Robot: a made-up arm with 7 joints.
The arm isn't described. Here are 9 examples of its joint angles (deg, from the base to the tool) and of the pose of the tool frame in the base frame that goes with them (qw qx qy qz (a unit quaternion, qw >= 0); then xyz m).
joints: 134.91 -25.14 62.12 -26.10 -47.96 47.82 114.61
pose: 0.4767 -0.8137 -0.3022 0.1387 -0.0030 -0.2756 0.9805
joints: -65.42 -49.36 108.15 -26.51 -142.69 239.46 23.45
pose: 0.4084 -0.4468 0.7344 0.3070 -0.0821 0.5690 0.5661
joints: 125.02 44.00 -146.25 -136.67 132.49 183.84 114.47
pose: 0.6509 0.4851 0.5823 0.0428 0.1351 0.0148 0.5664
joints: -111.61 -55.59 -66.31 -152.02 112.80 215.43 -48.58
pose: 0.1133 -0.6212 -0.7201 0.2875 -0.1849 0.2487 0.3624
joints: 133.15 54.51 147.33 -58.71 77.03 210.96 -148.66
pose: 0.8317 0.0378 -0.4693 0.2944 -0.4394 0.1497 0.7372
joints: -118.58 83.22 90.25 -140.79 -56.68 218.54 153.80
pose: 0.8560 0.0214 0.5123 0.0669 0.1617 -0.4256 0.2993
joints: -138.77 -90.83 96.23 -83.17 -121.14 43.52 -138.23
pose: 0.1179 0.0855 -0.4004 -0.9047 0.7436 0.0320 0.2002
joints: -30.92 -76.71 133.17 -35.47 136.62 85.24 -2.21
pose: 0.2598 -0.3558 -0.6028 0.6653 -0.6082 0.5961 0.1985
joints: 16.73 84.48 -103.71 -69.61 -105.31 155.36 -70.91
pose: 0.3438 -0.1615 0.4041 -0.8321 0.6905 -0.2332 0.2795
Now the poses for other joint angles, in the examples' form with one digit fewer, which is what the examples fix.
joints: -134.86 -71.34 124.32 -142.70 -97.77 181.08 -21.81
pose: 0.140 0.386 0.805 -0.429 0.367 0.051 0.023
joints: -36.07 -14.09 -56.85 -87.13 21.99 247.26 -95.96
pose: 0.955 0.106 -0.278 -0.002 -0.141 -0.242 0.772
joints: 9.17 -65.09 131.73 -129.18 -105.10 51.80 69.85
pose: 0.248 -0.124 0.080 0.957 -0.397 0.314 0.074
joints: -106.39 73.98 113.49 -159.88 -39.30 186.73 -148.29
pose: 0.415 0.016 0.714 0.564 0.233 -0.216 0.437
